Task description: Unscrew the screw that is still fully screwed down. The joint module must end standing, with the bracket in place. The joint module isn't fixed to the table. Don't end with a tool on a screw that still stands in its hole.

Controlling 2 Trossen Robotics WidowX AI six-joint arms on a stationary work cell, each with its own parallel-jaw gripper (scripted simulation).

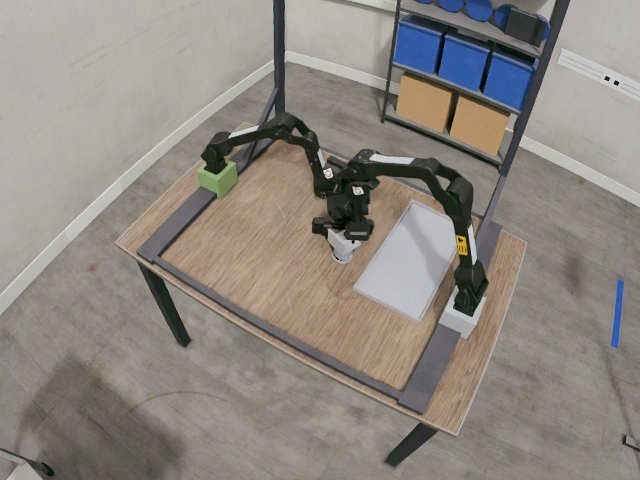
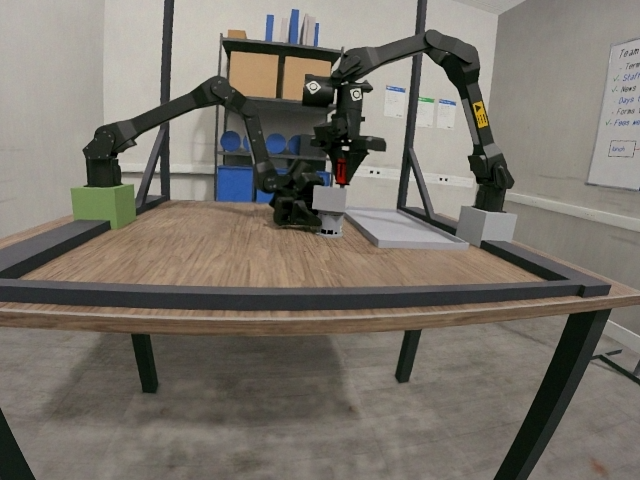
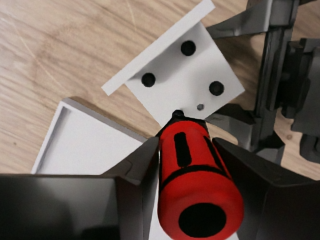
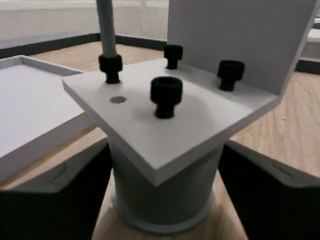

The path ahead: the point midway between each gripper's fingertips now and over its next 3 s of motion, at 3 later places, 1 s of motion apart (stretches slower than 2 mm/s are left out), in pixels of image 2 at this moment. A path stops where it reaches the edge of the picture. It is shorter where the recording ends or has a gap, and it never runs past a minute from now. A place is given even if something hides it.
My left gripper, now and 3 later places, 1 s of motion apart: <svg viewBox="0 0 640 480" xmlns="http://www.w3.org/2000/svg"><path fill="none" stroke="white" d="M342 182L342 179L343 176L343 171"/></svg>
My right gripper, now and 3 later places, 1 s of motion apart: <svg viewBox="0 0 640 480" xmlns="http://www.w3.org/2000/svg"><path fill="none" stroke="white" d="M331 222L324 220L317 215L315 211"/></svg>
